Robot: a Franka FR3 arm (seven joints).
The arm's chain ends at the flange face. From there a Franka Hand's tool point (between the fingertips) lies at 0.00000 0.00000 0.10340 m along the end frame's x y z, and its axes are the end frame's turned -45 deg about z.
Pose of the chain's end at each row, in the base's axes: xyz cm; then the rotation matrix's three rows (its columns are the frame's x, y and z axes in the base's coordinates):
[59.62, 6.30, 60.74], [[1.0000, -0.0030, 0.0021], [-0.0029, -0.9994, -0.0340], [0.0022, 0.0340, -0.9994]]
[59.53, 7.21, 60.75], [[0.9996, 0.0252, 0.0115], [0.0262, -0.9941, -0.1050], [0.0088, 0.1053, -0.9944]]
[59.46, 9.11, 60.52], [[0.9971, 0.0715, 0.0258], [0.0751, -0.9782, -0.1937], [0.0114, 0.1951, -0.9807]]
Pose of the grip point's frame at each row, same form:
[59.64, 5.95, 50.41], [[0.7092, 0.7050, 0.0021], [0.7046, -0.7087, -0.0340], [-0.0225, 0.0256, -0.9994]]
[59.65, 6.12, 50.47], [[0.6890, 0.7246, 0.0115], [0.7215, -0.6844, -0.1050], [-0.0682, 0.0807, -0.9944]]
[59.73, 7.11, 50.38], [[0.6545, 0.7556, 0.0258], [0.7448, -0.6386, -0.1937], [-0.1299, 0.1460, -0.9807]]

